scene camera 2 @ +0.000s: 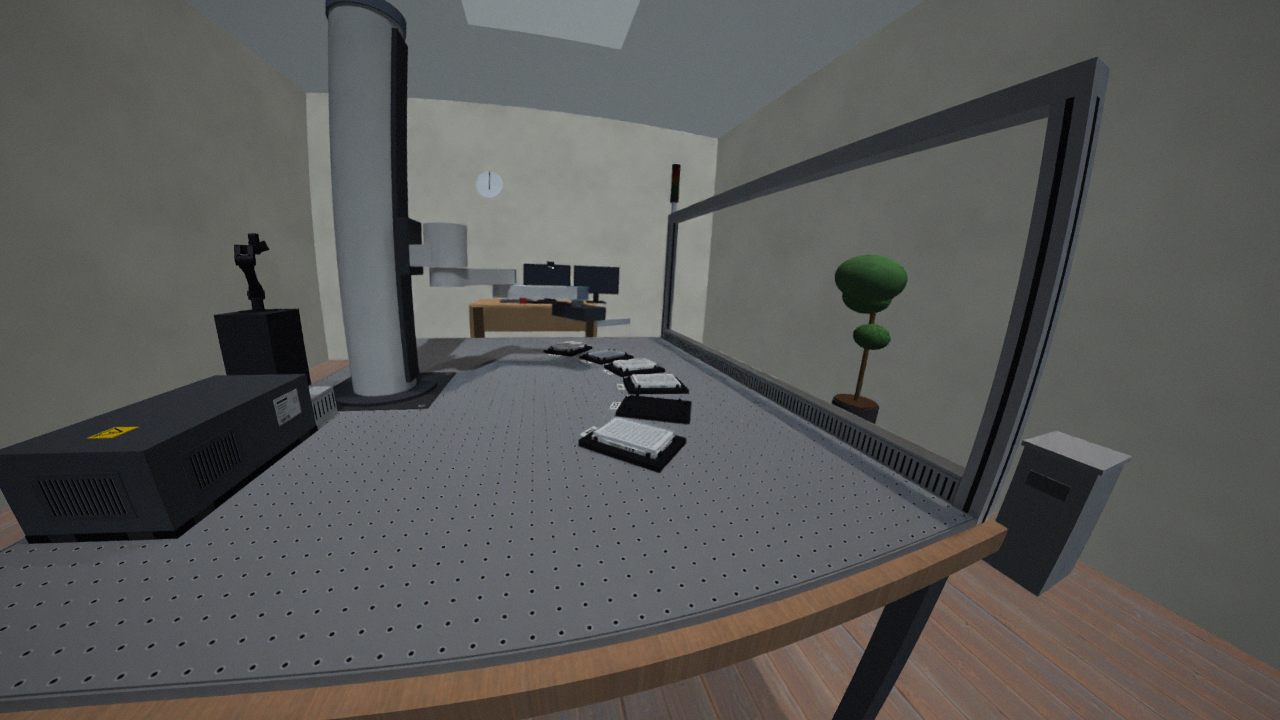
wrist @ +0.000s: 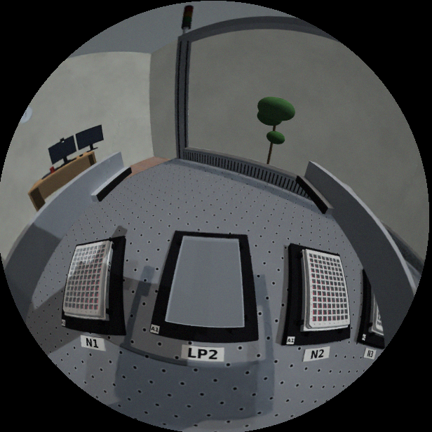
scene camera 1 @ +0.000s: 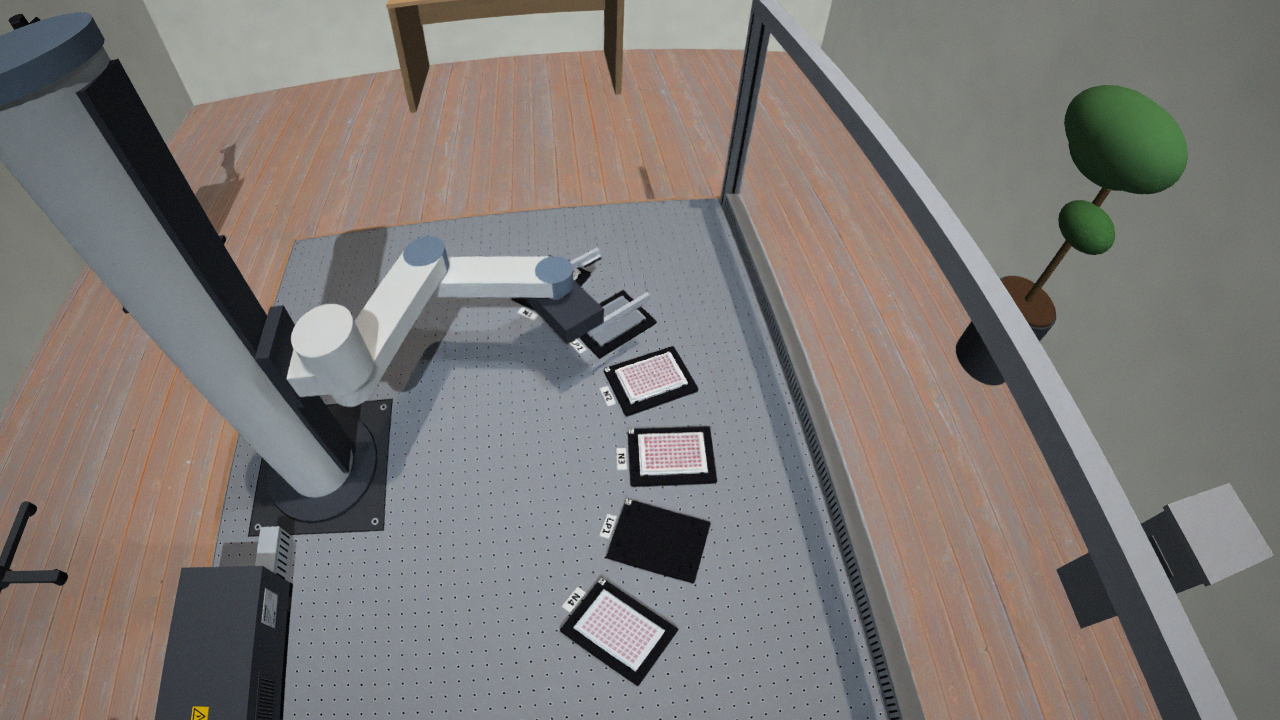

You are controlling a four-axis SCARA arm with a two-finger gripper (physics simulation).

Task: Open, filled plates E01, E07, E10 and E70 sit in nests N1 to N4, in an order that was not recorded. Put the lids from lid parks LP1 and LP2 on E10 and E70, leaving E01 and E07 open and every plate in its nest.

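Places are measured from the arm's base along level axes (x ahead, y left, z up), in centimetres.
Pixels of known places: gripper, fingertip midpoint: (scene camera 2: 613,318) (scene camera 1: 622,273); arm's base at its link origin: (scene camera 2: 387,393) (scene camera 1: 323,468).
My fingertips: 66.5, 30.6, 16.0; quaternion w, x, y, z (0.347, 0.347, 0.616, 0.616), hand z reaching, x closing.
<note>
Ahead of a thing's pixels: the offset from my fingertips to its top centre, as dx, dy, dz. Level surfaces: height alone.
My gripper (scene camera 1: 622,277) (wrist: 213,157) is open and empty, above lid park LP2 (wrist: 205,333). A clear lid {-2.2, -1.3, -12.9} (scene camera 1: 621,328) (wrist: 207,285) lies in LP2. Lid park LP1 {-0.2, -52.6, -12.7} (scene camera 1: 658,540) (scene camera 2: 654,409) is bare black, without a lid. The N1 plate {-15.1, +11.9, -12.1} (wrist: 87,280) (scene camera 2: 568,345) sits in its nest, mostly hidden by the arm in scene camera 1. The N2 plate {+3.9, -17.7, -12.1} (scene camera 1: 650,376) (wrist: 326,287) and N3 plate {+5.1, -35.9, -12.1} (scene camera 1: 672,452) (wrist: 378,317) show pinkish wells. The N4 plate {-9.7, -68.4, -11.9} (scene camera 1: 619,625) (scene camera 2: 633,435) looks paler, as under a clear lid. Plate names cannot be read.
The arm's column (scene camera 1: 192,268) (scene camera 2: 365,197) stands left of the nests. A dark control box (scene camera 1: 219,635) (scene camera 2: 170,438) sits near it. A framed guard (scene camera 1: 740,116) (scene camera 2: 1020,295) runs along the right edge of the perforated table {dz -14.7} (scene camera 1: 465,537).
</note>
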